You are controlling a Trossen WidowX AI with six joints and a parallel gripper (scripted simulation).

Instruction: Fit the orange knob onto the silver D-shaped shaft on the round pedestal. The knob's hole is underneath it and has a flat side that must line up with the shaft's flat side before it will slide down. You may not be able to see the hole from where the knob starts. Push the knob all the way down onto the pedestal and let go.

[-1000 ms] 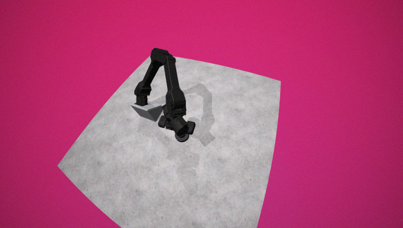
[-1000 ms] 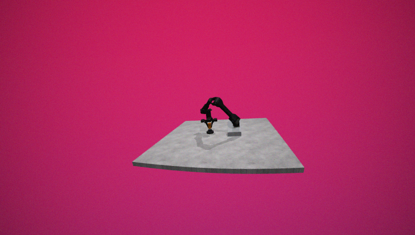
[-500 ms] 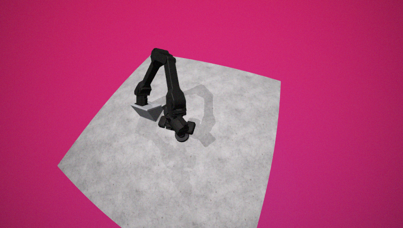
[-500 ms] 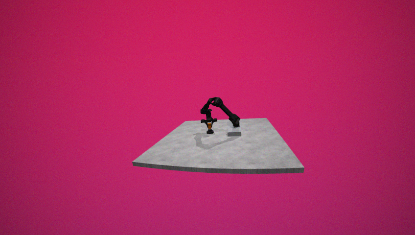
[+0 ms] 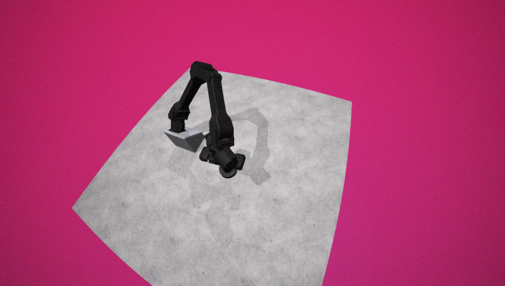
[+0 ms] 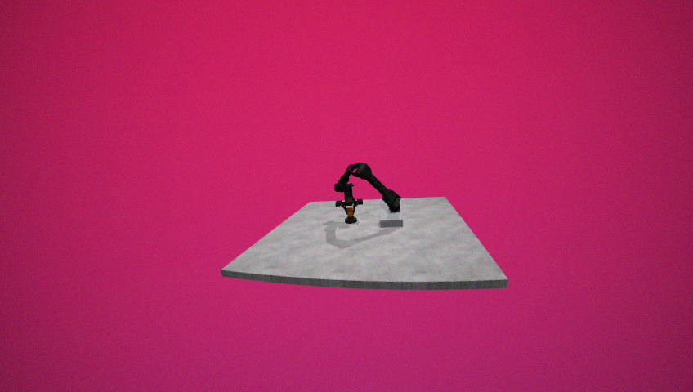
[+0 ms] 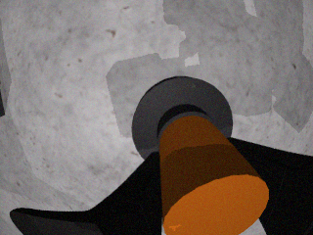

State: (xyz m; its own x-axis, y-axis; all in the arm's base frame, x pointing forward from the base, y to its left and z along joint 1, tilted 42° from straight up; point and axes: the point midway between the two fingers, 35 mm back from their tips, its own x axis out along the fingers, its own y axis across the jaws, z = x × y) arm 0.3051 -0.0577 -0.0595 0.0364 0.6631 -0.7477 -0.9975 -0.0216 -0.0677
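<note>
Now: gripper tip 3 cm below the orange knob. Also, from my gripper tip: round dark pedestal 2 cm below.
</note>
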